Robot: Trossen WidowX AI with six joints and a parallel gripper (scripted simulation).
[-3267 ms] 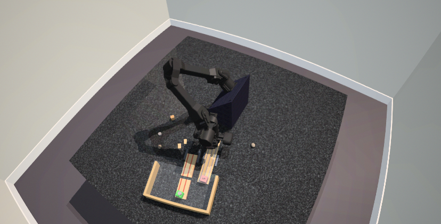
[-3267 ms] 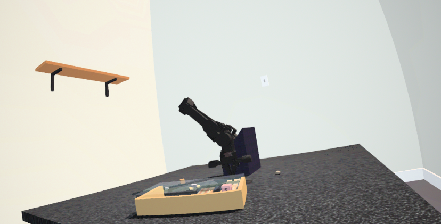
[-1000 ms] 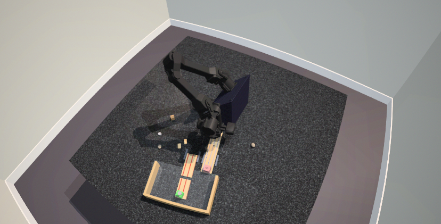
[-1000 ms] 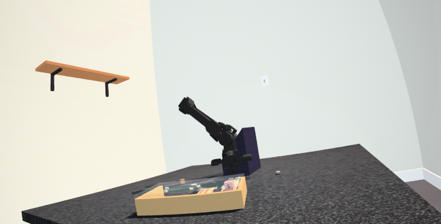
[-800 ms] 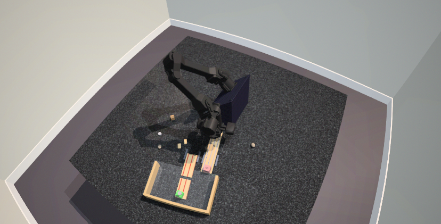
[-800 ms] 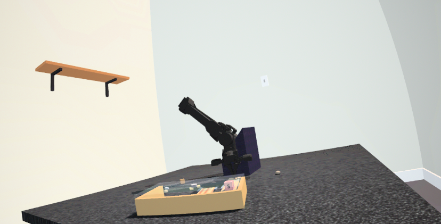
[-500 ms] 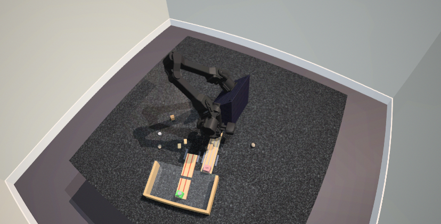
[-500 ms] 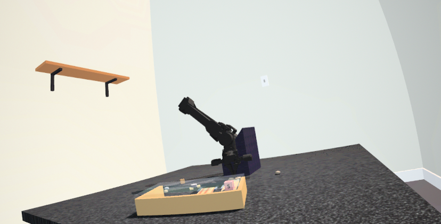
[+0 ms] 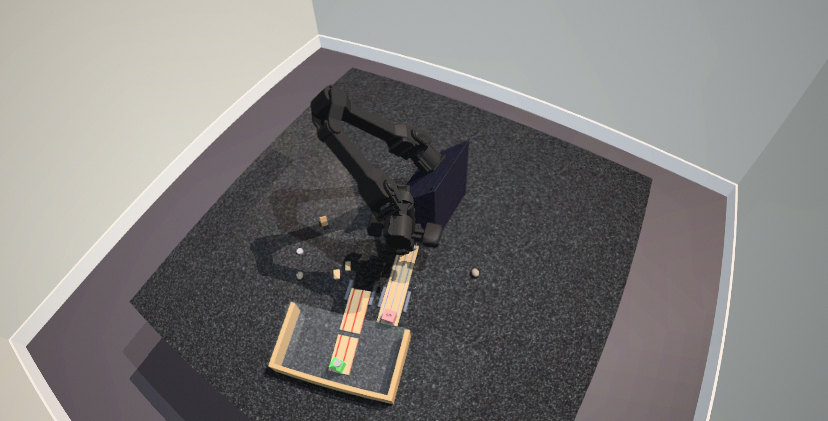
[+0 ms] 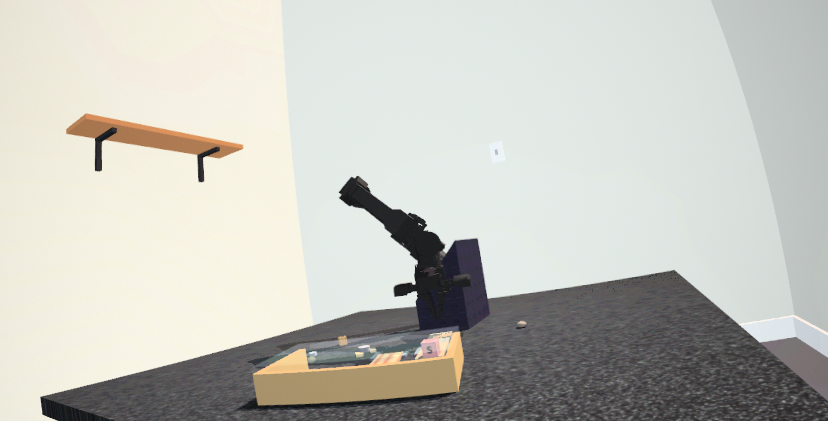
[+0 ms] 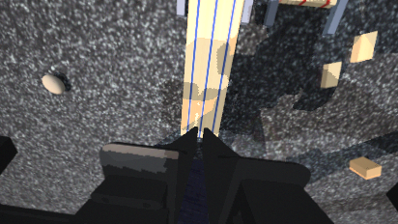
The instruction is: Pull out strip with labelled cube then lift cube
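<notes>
The strip is 9 cm ahead of my gripper tip, 3 cm to the left of it and 4 cm below it.
</notes>
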